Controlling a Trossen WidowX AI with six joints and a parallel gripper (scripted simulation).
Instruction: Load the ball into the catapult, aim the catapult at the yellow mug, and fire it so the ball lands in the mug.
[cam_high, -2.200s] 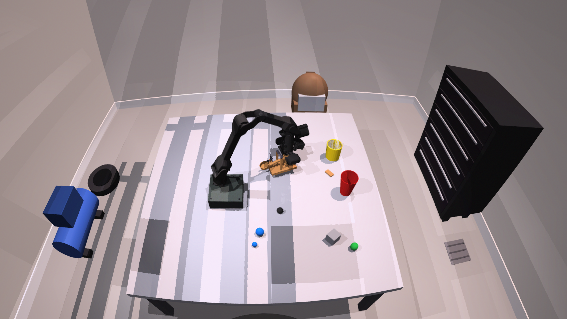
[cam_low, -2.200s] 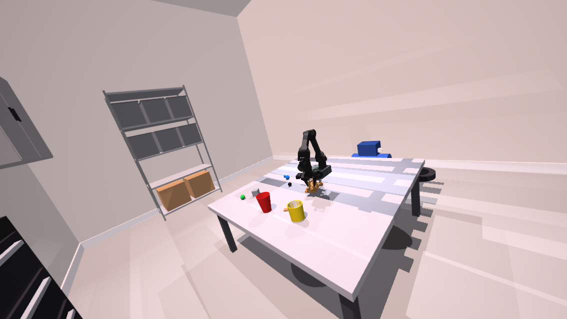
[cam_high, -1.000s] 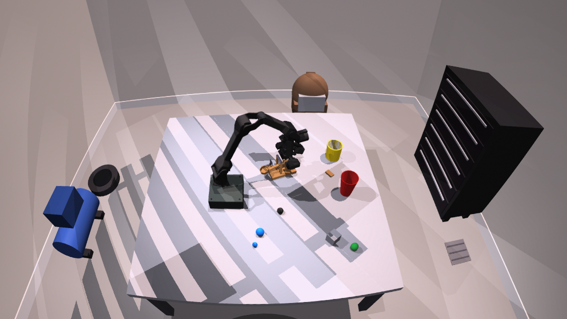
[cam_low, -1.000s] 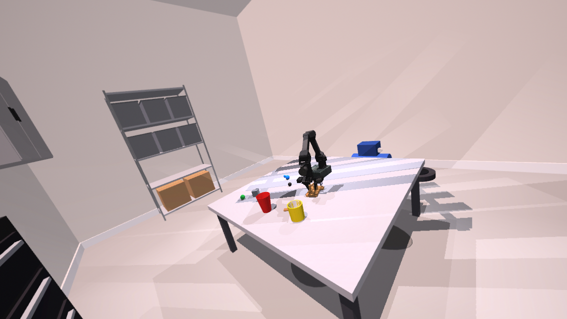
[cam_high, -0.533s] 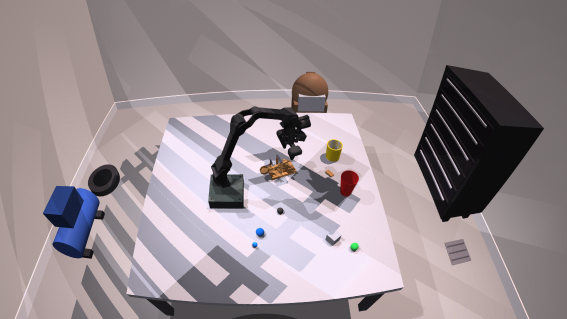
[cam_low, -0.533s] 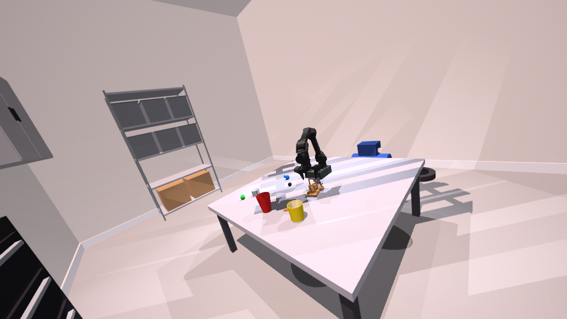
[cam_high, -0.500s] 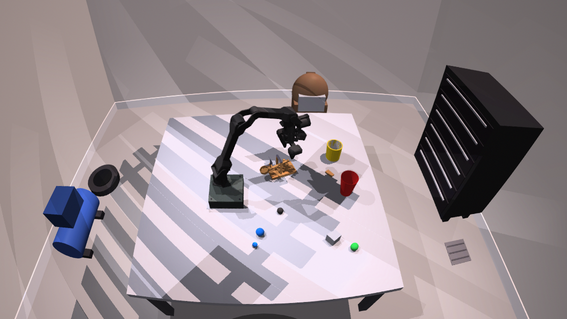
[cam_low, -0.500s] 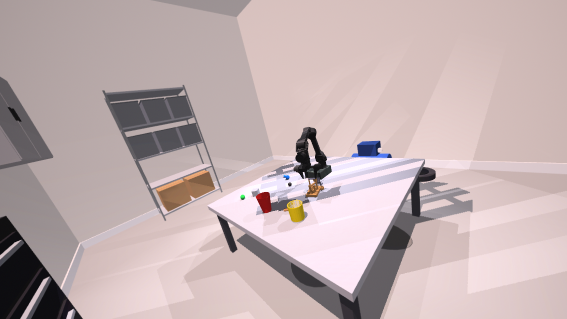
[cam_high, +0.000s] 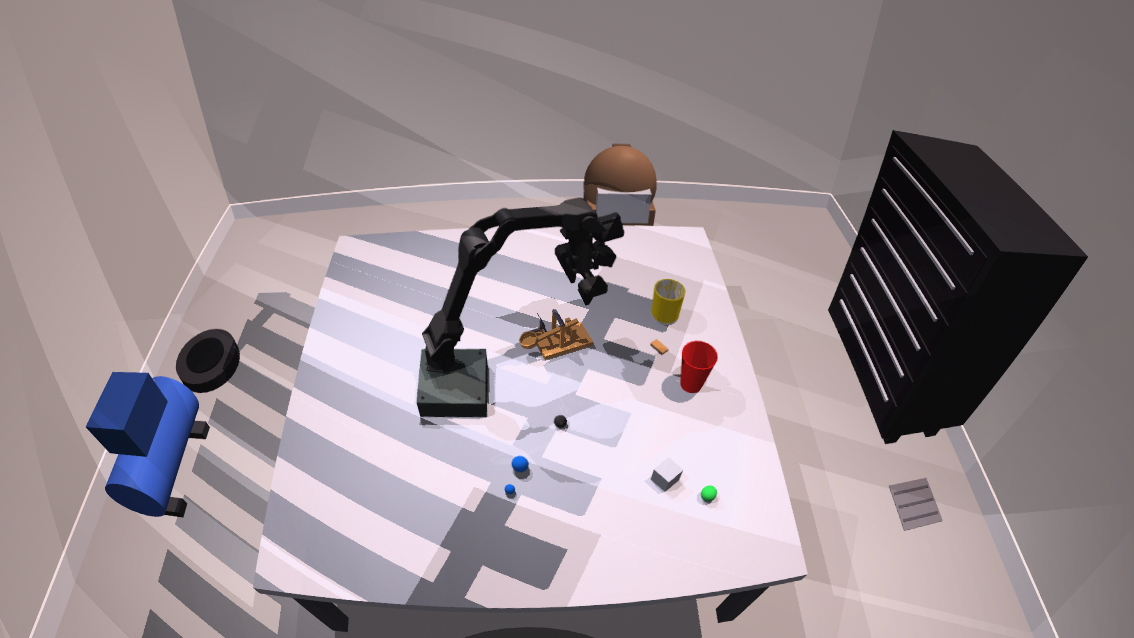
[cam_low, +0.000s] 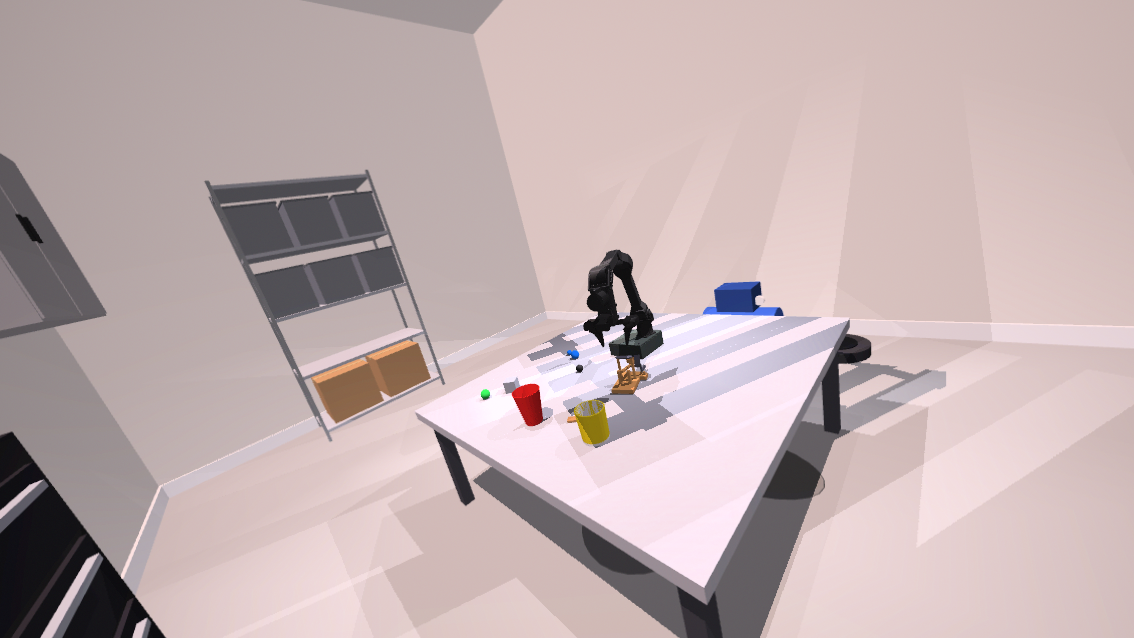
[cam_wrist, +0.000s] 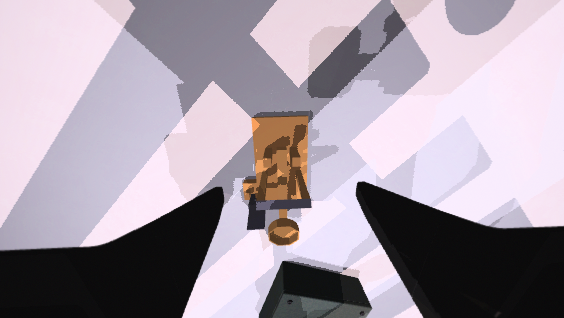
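Right now my gripper tip is 290 mm to the left of the black ball and 160 mm above it. Round my gripper tip: yellow mug 240 mm ahead, 140 mm to the left, 140 mm below; wooden catapult 70 mm behind, 30 mm to the right, 120 mm below; small orange block 230 mm ahead, 10 mm to the left, 170 mm below.
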